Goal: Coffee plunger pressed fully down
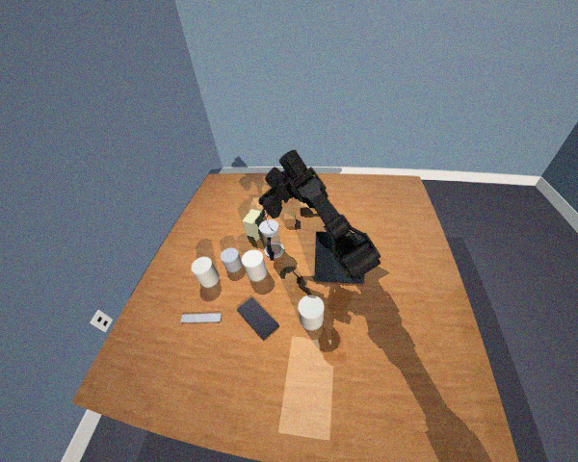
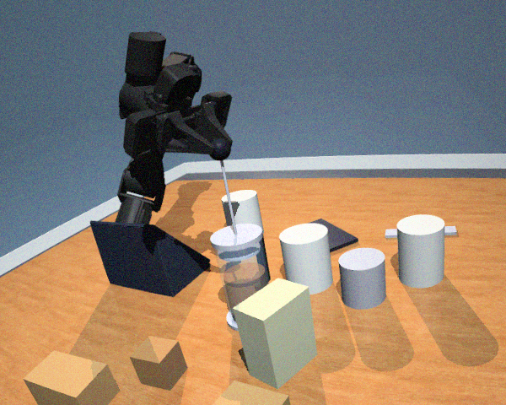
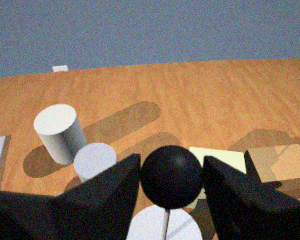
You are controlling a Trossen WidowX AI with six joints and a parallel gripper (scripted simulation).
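My gripper tip is 14 cm above the coffee press, 2 cm to the right of it and 1 cm past it. Round my gripper tip: pale yellow box (22 cm below, 10 cm to the right, 9 cm ahead).
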